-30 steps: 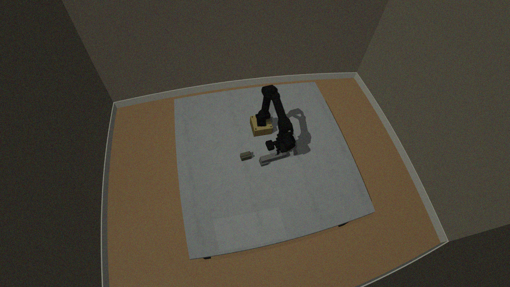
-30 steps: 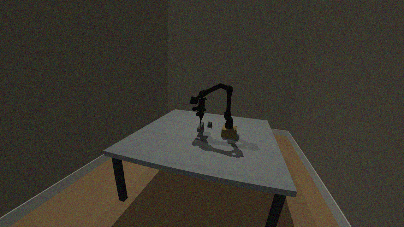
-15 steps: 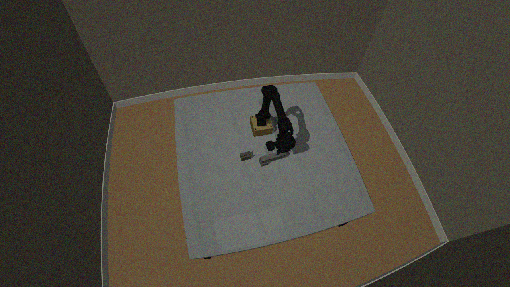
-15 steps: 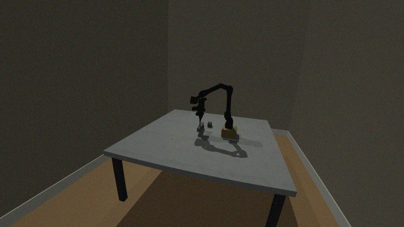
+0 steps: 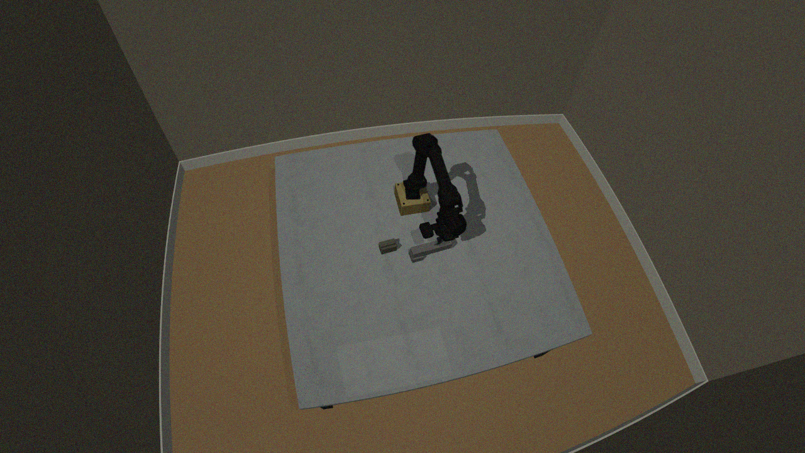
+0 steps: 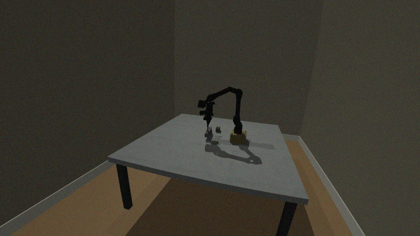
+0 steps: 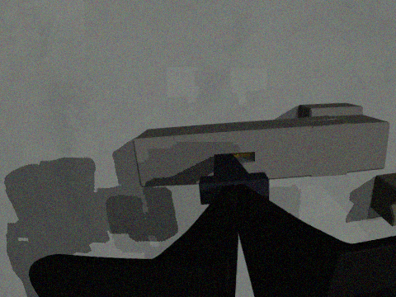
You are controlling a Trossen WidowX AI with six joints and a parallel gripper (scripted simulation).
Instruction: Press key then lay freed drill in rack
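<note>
Now: gripper tip 3 cm above the small dark key. Round my gripper tip: rack: 21 cm to the right, 11 cm below, 3 cm behind; drill: 8 cm below, 5 cm to the right, 1 cm ahead; grey housing block: 8 cm below, 3 cm to the right, 1 cm ahead.
</note>
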